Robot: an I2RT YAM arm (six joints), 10 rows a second.
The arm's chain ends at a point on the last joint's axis. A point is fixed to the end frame.
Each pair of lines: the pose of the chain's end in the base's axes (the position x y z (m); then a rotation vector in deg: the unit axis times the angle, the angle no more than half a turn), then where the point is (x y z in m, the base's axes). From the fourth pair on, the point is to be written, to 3 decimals.
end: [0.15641 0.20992 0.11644 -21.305 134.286 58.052]
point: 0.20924 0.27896 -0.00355
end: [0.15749 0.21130 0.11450 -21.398 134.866 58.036]
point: 0.20912 0.27995 -0.00623
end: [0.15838 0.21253 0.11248 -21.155 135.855 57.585]
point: 0.20864 0.27980 -0.00960
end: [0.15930 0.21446 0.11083 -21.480 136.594 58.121]
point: 0.207 0.282 -0.012
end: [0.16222 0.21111 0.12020 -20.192 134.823 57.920]
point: 0.215 0.279 0.000
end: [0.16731 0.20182 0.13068 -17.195 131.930 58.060]
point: 0.227 0.271 0.014
